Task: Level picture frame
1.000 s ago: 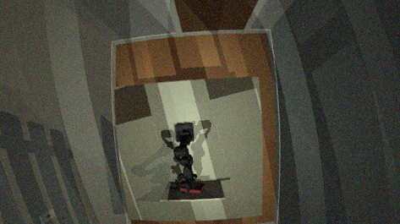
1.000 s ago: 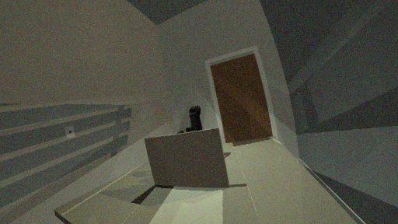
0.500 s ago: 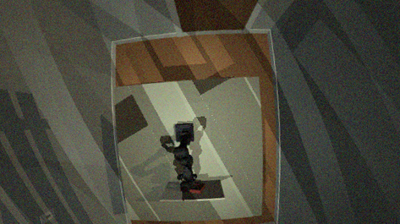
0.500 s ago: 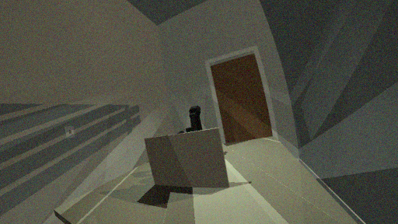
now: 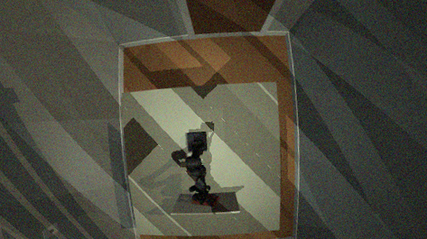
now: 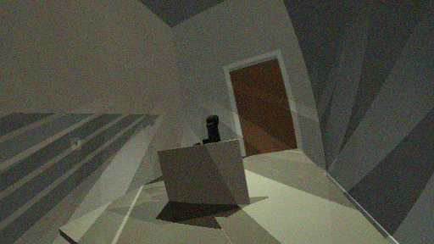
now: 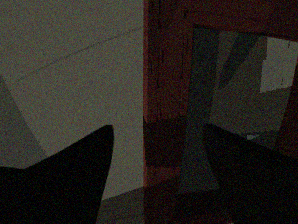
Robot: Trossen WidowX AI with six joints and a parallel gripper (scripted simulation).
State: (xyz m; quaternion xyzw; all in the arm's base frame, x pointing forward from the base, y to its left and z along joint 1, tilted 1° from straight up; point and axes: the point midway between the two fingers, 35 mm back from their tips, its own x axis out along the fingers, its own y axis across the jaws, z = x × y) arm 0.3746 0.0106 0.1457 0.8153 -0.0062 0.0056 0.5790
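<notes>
My gripper tip is now 50 mm above the picture frame, 20 mm to the right of it and 10 mm short of it. Round my gripper tip: wall panel: 50 mm below, 20 mm to the left, 20 mm ahead.
</notes>
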